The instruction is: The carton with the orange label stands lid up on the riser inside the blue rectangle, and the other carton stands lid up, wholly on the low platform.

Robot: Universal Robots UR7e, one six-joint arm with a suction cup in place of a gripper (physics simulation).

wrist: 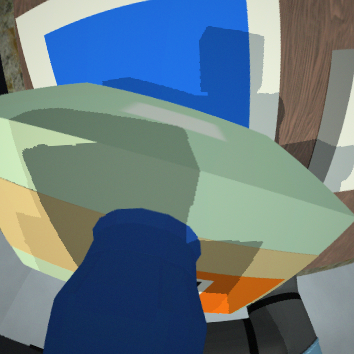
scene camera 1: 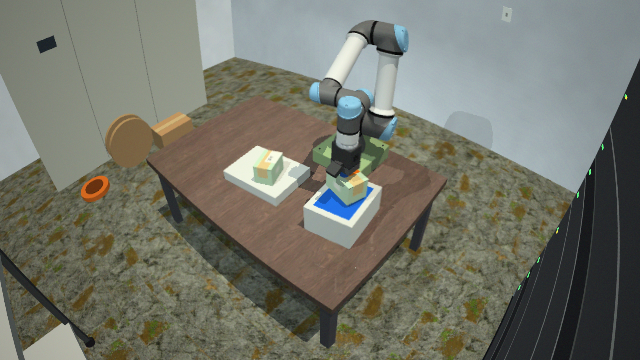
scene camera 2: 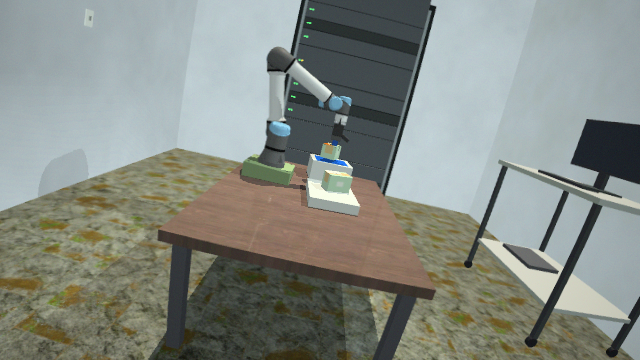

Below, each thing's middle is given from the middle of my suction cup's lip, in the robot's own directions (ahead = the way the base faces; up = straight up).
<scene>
The white riser with blue rectangle [scene camera 1: 325, 214] is 17 cm below my suction cup and 1 cm to the left of it. From my suction cup the other things lie so: low white platform [scene camera 1: 240, 173] (42 cm to the right, 21 cm below).
</scene>
